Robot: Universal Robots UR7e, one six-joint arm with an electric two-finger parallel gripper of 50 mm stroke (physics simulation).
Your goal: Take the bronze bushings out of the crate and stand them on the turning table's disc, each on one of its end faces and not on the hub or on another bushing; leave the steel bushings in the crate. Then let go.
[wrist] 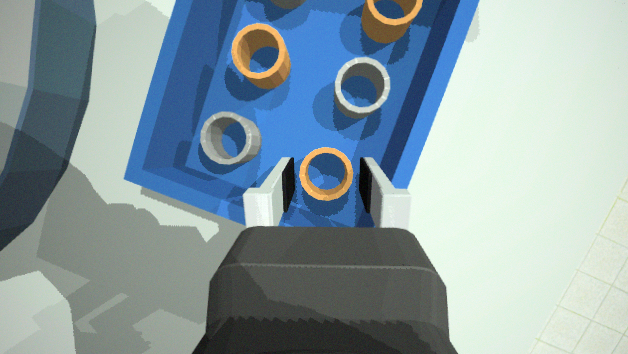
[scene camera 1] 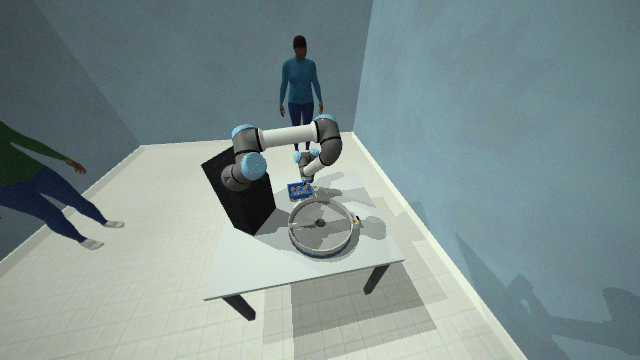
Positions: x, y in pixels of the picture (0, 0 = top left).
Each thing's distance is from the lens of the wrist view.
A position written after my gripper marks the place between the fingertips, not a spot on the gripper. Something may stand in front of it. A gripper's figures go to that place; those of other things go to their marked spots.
my gripper [wrist: 326, 173]: 17 cm
blue crate [wrist: 195, 77]: 19 cm
